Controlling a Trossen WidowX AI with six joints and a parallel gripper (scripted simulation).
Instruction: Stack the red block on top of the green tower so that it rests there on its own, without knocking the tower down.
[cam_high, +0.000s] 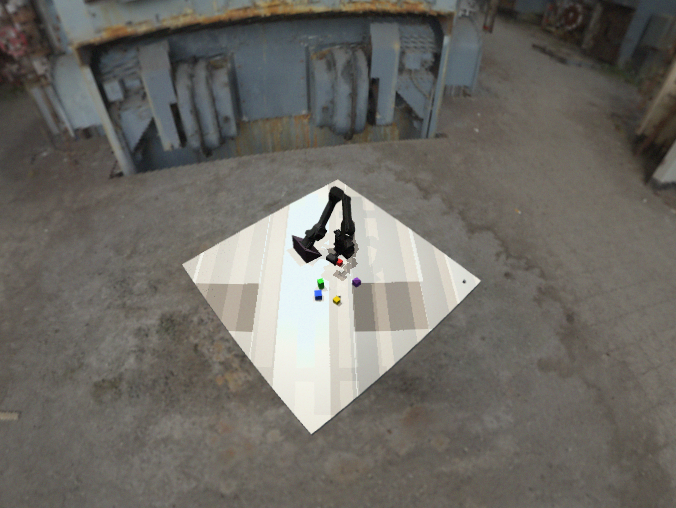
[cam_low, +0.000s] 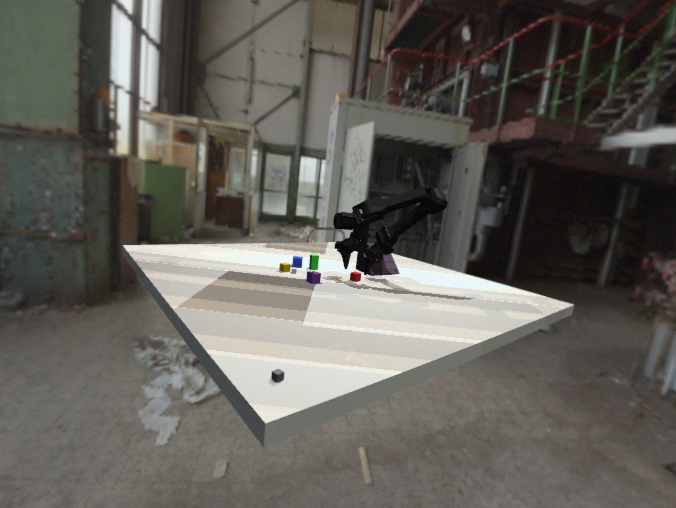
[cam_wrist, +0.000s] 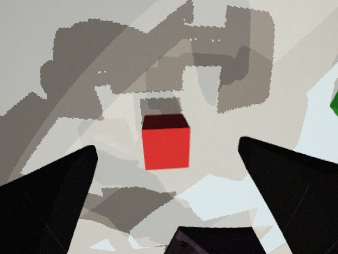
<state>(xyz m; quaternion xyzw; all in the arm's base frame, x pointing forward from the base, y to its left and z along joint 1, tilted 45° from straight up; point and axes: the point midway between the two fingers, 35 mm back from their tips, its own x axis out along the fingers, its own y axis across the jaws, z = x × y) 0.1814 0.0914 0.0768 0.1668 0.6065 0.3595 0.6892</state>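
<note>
Right now the red block is 2 cm below my gripper tip. From my gripper tip the other things lie so: yellow block (21 cm ahead, 17 cm to the right, 2 cm below); blue block (23 cm to the right, 12 cm ahead, 1 cm below); purple block (17 cm ahead, 2 cm below, 1 cm to the right).
</note>
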